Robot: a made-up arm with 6 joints.
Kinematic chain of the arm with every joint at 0, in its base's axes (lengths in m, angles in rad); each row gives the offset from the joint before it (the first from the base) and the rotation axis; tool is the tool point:
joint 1: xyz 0 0 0.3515 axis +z
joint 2: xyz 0 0 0 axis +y
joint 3: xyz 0 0 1.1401 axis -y
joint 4: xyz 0 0 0 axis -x
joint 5: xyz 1.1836 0 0 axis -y
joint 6: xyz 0 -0.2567 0 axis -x
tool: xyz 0 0 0
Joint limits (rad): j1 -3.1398..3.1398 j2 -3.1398..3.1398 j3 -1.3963..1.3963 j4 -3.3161..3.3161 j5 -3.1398..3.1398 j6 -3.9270..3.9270
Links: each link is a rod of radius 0.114 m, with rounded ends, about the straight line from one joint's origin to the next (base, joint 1, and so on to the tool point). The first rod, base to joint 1, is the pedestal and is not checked.
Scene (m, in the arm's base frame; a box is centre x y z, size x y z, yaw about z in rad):
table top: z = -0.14
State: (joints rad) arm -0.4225 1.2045 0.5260 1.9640 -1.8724 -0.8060
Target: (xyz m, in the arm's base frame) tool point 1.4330 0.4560 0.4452
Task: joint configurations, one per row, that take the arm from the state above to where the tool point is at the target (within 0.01 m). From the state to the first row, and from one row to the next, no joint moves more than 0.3 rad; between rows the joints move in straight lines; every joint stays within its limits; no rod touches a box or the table.
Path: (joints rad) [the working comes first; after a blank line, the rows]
Joints at the target: 0.2130 0.5998 -0.3604 2.1605 -1.8724 -0.8060
Straight joint move there: clear.

1: -0.2107 1.0029 0.2305 2.0295 -1.8724 -0.8060
2: 0.0012 0.8014 -0.0649 2.0950 -1.8724 -0.8060
3: 0.2130 0.5998 -0.3604 2.1605 -1.8724 -0.8060

